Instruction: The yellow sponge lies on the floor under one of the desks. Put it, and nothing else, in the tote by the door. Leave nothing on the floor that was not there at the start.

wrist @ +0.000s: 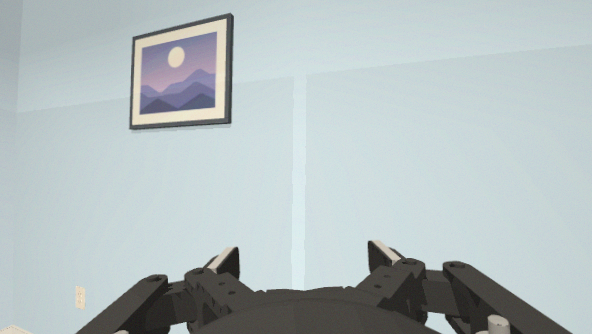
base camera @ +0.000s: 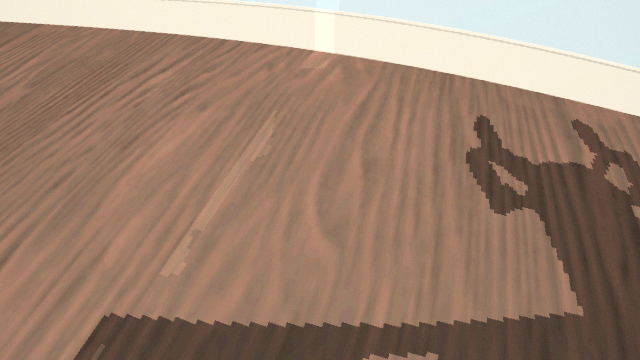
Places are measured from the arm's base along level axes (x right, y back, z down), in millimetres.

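Pixels of known places: gripper, fingertip midpoint: (wrist: 303, 258).
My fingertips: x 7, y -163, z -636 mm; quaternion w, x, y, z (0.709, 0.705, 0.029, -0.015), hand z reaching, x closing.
Note:
Behind a point stands the place of what it marks.
My gripper (wrist: 303, 258) @[x 7, y -163, z -636 mm] is open, with its two fingers wide apart and nothing between them in the wrist view. It points toward a pale blue wall. In the base camera view the gripper itself does not show, but a dark shadow of the arm and open fingers falls on the floor at the right. The yellow sponge, the desks, the tote and the door do not show in either view.
Wooden floor (base camera: 300, 200) @[x -22, y -412, z 397 mm] runs up to a cream baseboard (base camera: 425, 45) @[x 208, y -774, z 347 mm] and a light blue wall (base camera: 500, 20) @[x 334, y -747, z 277 mm] (wrist: 400, 150) @[x 337, y -746, z -763 mm]. A framed mountain picture (wrist: 179, 100) @[x -501, y -993, z -991 mm] hangs on the wall, upper left. A wall outlet (wrist: 80, 297) @[x -1132, y -1215, z -9 mm] is at lower left.

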